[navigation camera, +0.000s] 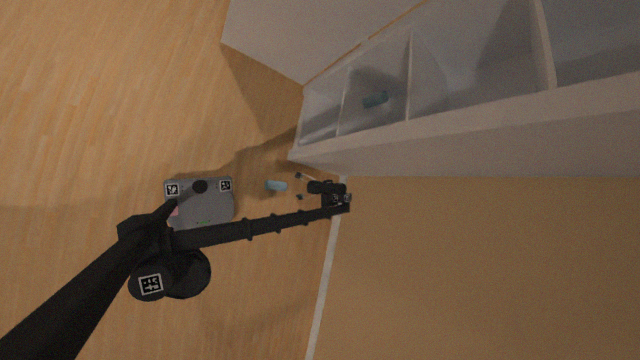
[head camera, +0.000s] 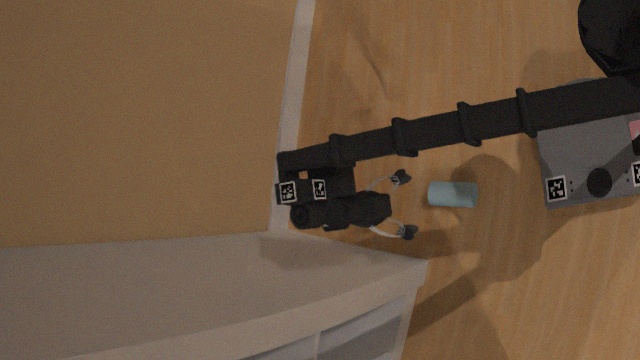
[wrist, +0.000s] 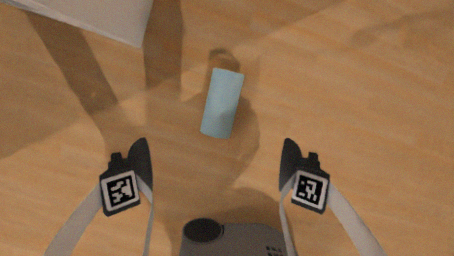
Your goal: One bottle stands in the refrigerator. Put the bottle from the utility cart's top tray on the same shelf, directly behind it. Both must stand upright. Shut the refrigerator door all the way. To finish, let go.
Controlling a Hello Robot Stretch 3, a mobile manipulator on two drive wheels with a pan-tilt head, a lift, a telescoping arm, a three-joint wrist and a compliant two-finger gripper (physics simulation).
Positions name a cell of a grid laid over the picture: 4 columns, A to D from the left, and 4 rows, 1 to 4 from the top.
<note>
In view: my gripper (head camera: C3), a pale blue bottle (head camera: C3) and a white refrigerator (navigation camera: C2).
My gripper shows as well in the wrist view (wrist: B3). The white refrigerator shows as well in the head camera view (head camera: B4).
</note>
